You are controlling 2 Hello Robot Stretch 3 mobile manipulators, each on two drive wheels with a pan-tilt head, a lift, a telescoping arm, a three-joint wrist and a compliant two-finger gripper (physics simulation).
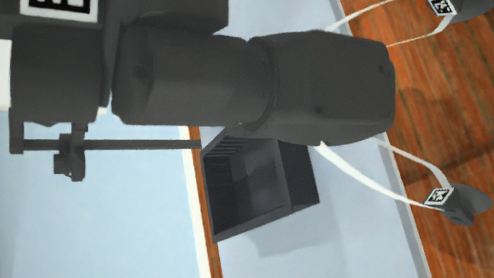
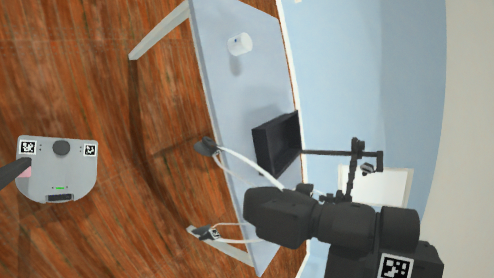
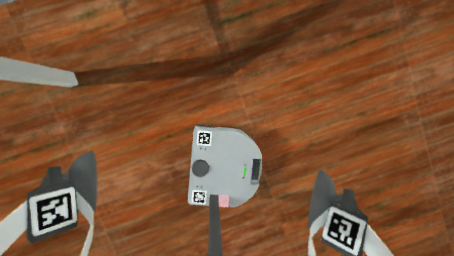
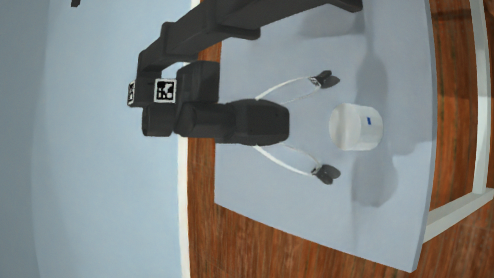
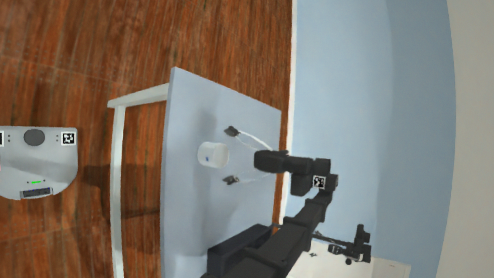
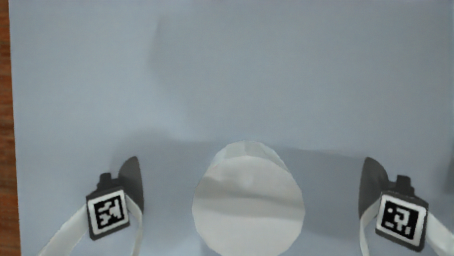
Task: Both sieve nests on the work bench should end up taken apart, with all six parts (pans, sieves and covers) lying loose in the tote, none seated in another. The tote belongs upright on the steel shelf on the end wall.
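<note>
A white round sieve nest [image 2: 240,44] [image 4: 356,127] [image 5: 213,155] [image 6: 248,210] with a small blue mark stands on the pale bench [image 2: 235,100] [image 4: 280,200] [image 6: 75,75]. The dark tote [image 1: 298,180] [image 2: 265,147] [image 5: 235,247] stands upright on the same bench, partly hidden by r1's wrist. No parts show in its visible inside. r1's gripper [image 1: 460,106] [image 2: 203,190] [image 3: 204,187] is open and empty, past the bench's front edge, pointing down at the floor. r2's gripper [image 4: 329,126] [image 5: 231,155] [image 6: 251,186] is open, above the nest, its fingertips wide apart and not touching it. The second nest and steel shelf do not show.
A grey robot base [image 2: 57,172] [image 3: 225,167] [image 5: 37,162] stands on the floor before the bench. White bench legs [image 2: 160,31] [image 3: 37,72] [image 5: 117,190] stand beside it. A dark mast [image 1: 145,144] [image 2: 327,152] rises beyond the tote. r2's arm [image 5: 300,230] reaches over the tote's end.
</note>
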